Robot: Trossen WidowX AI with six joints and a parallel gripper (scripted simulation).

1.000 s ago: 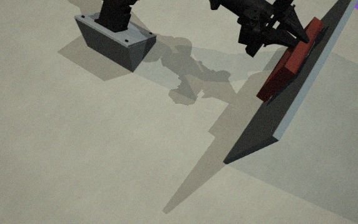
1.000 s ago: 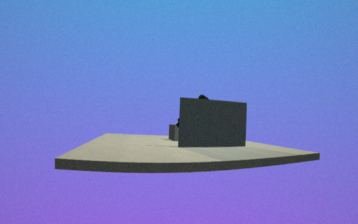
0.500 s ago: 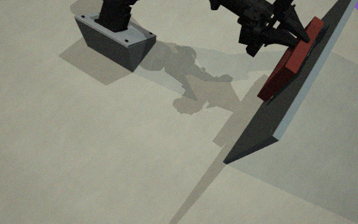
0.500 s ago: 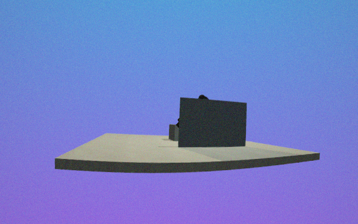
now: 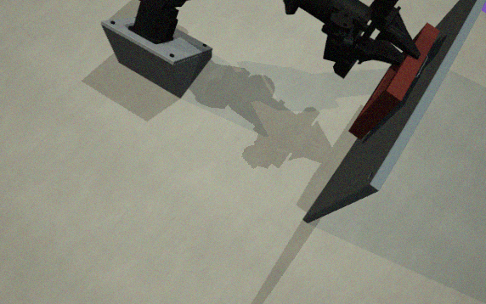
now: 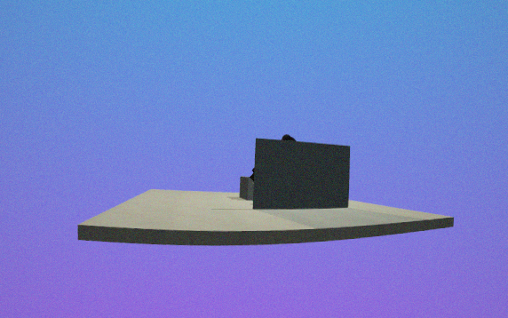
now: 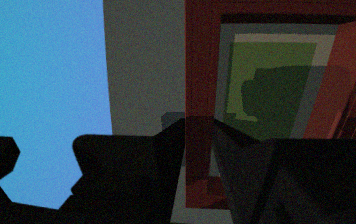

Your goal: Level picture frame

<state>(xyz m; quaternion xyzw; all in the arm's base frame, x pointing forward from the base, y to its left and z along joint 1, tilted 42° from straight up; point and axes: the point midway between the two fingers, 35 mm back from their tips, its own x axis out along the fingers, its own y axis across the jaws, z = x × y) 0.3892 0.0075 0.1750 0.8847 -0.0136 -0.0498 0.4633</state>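
Now: the picture frame 10 mm to the right of my gripper tip and 50 mm below it. Round my gripper tip: wall panel (20 mm ahead, 10 mm to the right, 70 mm below).
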